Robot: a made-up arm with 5 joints.
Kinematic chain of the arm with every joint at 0, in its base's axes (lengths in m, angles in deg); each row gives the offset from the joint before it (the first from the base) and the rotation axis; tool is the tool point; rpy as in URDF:
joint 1: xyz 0.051 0 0.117 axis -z
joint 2: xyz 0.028 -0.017 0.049 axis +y
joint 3: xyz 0.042 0 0.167 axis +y
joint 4: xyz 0.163 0 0.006 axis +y
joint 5: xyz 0.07 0.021 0 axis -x
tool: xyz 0 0 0 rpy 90 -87.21 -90
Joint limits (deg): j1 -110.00..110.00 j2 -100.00..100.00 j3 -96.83..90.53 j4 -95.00..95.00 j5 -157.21..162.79
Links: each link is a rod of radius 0.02 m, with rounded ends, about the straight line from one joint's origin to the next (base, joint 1, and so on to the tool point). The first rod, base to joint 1, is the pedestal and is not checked.
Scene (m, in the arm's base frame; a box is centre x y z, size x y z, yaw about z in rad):
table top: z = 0
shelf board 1: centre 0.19 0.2 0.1 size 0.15 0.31 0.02 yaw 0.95
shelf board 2: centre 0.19 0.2 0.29 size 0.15 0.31 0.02 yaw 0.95
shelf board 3: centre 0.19 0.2 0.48 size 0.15 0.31 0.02 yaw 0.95
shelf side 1: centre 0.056 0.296 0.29 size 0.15 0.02 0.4 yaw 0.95
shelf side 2: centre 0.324 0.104 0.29 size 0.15 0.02 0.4 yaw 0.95
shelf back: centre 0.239 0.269 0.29 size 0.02 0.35 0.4 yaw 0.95
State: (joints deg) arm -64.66 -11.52 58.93 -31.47 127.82
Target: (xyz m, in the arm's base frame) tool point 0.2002 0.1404 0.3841
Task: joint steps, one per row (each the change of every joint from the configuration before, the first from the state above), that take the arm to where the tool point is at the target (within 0.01 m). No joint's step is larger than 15 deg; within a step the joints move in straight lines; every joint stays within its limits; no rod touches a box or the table.
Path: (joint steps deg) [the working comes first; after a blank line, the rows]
Joints at the target: -42.14 -27.90 27.39 -37.82 127.82
Straight joint move there: touches shelf board 2.

1: -2.58 -13.78 5.27 7.12 0.00
2: -2.57 -13.79 5.26 7.11 0.00
3: -2.58 -13.78 5.27 7.12 0.00
4: -2.57 -13.78 5.27 7.12 0.00
5: -2.58 -13.79 5.26 7.12 0.00
6: -2.57 -13.78 5.27 7.11 0.00
7: 12.86 8.29 -10.67 -13.29 0.00
8: 12.87 8.29 -10.67 -13.30 0.00
9: 12.87 8.30 -10.67 -13.30 0.00
10: 12.87 8.29 -10.67 -13.30 0.00
11: -4.50 11.05 -6.82 1.38 0.00
12: -4.50 11.05 -6.82 1.38 0.00
13: -4.50 11.05 -6.82 1.38 0.00

